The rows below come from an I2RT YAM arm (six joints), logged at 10 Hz.
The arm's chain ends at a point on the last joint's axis. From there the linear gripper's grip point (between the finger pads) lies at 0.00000 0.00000 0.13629 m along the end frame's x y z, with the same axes.
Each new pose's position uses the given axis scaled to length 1; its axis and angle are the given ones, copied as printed.
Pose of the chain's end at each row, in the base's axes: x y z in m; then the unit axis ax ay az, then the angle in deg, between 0 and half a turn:
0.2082, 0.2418, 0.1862, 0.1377, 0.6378, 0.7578, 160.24
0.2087, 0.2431, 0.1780, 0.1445, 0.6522, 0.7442, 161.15
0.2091, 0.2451, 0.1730, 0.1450, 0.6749, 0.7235, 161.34
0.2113, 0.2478, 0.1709, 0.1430, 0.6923, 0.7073, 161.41
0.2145, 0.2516, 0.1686, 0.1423, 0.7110, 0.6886, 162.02
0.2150, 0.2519, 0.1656, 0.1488, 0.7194, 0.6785, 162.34
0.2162, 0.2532, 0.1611, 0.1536, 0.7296, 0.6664, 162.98
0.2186, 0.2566, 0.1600, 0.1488, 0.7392, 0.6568, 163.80
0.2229, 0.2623, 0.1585, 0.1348, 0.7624, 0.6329, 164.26
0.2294, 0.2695, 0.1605, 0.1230, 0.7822, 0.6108, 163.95
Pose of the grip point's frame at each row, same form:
0.2652, 0.3633, 0.2099, 0.1377, 0.6378, 0.7578, 160.24
0.2659, 0.3655, 0.1959, 0.1445, 0.6522, 0.7442, 161.15
0.2664, 0.3684, 0.1828, 0.1450, 0.6749, 0.7235, 161.34
0.2682, 0.3716, 0.1745, 0.1430, 0.6923, 0.7073, 161.41
0.2705, 0.3758, 0.1651, 0.1423, 0.7110, 0.6886, 162.02
0.2716, 0.3757, 0.1583, 0.1488, 0.7194, 0.6785, 162.34
0.2726, 0.3767, 0.1492, 0.1536, 0.7296, 0.6664, 162.98
0.2728, 0.3807, 0.1444, 0.1488, 0.7392, 0.6568, 163.80
0.2739, 0.3864, 0.1345, 0.1348, 0.7624, 0.6329, 164.26
0.2790, 0.3926, 0.1292, 0.1230, 0.7822, 0.6108, 163.95

